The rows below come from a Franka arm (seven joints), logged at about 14 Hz.
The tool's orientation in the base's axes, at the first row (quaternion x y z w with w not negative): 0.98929 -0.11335 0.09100 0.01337
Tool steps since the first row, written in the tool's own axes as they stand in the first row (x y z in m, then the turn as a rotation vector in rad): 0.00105 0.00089 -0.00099 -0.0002 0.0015 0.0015; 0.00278 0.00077 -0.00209 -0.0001 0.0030 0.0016; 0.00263 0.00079 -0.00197 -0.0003 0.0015 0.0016; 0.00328 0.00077 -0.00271 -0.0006 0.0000 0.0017; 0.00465 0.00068 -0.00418 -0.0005 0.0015 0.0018; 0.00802 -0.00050 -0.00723 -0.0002 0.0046 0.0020; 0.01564 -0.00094 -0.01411 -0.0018 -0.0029 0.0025; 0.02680 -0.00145 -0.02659 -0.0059 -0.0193 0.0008; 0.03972 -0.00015 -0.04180 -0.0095 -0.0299 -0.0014; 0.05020 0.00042 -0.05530 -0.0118 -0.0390 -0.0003
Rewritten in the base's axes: 0.00063 -0.00105 0.00117 -0.0003 -0.0015 -0.0015; 0.00212 -0.00127 0.00257 -0.0005 -0.0030 -0.0016; 0.00199 -0.00126 0.00242 -0.0003 -0.0015 -0.0016; 0.00249 -0.00135 0.00327 -0.0003 0.0001 -0.0018; 0.00356 -0.00150 0.00496 -0.0005 -0.0014 -0.0019; 0.00651 -0.00095 0.00857 -0.0009 -0.0045 -0.0020; 0.01269 -0.00189 0.01673 -0.0006 0.0031 -0.0028; 0.02129 -0.00328 0.03104 -0.0011 0.0201 -0.0020; 0.03068 -0.00670 0.04836 -0.0026 0.0313 -0.0005; 0.03819 -0.00894 0.06356 -0.0025 0.0406 -0.0021
